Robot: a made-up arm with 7 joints. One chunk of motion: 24 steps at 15 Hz.
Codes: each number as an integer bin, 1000 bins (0 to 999) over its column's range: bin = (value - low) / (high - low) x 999, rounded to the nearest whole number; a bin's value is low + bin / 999 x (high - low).
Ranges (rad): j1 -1.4..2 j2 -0.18..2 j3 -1.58..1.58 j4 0..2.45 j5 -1.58..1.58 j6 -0.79..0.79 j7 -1.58..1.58
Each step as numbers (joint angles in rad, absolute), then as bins.
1 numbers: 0.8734 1.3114 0.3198 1.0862 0.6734 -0.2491 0.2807
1 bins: 668 683 601 443 712 342 588
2 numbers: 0.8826 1.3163 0.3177 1.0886 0.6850 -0.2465 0.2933
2 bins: 671 686 600 444 716 344 592
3 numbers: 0.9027 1.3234 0.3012 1.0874 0.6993 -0.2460 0.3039
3 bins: 677 689 595 443 721 344 596
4 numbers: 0.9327 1.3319 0.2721 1.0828 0.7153 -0.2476 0.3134
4 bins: 685 693 586 442 726 343 599
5 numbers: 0.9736 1.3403 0.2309 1.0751 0.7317 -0.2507 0.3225
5 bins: 697 697 572 438 731 341 601
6 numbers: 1.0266 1.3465 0.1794 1.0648 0.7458 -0.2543 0.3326
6 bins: 713 700 556 434 735 339 605
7 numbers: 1.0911 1.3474 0.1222 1.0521 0.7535 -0.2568 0.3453
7 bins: 732 700 538 429 738 337 609
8 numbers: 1.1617 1.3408 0.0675 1.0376 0.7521 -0.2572 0.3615
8 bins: 753 697 521 423 737 337 614
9 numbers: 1.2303 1.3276 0.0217 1.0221 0.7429 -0.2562 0.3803
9 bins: 773 691 506 417 734 338 620
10 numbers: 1.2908 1.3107 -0.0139 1.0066 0.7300 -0.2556 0.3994
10 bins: 791 683 495 410 730 338 626
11 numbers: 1.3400 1.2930 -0.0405 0.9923 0.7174 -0.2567 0.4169
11 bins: 805 675 487 405 726 337 631
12 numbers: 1.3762 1.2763 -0.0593 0.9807 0.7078 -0.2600 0.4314
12 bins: 816 667 481 400 723 335 636
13 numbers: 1.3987 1.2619 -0.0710 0.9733 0.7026 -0.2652 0.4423
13 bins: 822 661 477 397 722 332 639
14 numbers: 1.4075 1.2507 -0.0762 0.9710 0.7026 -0.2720 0.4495
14 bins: 825 656 475 396 722 328 642
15 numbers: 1.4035 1.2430 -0.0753 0.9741 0.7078 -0.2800 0.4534
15 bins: 824 652 476 397 723 322 643
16 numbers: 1.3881 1.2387 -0.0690 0.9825 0.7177 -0.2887 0.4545
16 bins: 819 650 478 401 726 317 643
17 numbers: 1.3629 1.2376 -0.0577 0.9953 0.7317 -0.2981 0.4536
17 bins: 812 650 481 406 731 311 643
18 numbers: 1.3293 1.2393 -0.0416 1.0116 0.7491 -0.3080 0.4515
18 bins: 802 650 486 412 736 305 642
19 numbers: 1.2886 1.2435 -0.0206 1.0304 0.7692 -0.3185 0.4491
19 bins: 790 652 493 420 743 298 641
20 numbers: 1.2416 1.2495 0.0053 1.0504 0.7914 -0.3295 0.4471
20 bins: 776 655 501 428 750 291 641
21 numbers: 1.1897 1.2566 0.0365 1.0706 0.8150 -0.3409 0.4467
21 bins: 761 658 511 437 757 284 641
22 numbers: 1.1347 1.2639 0.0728 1.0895 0.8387 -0.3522 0.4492
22 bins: 745 662 523 444 765 277 642
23 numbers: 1.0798 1.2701 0.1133 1.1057 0.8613 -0.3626 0.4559
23 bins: 729 665 535 451 772 270 644
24 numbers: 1.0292 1.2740 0.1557 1.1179 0.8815 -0.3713 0.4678
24 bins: 714 666 549 456 778 265 647
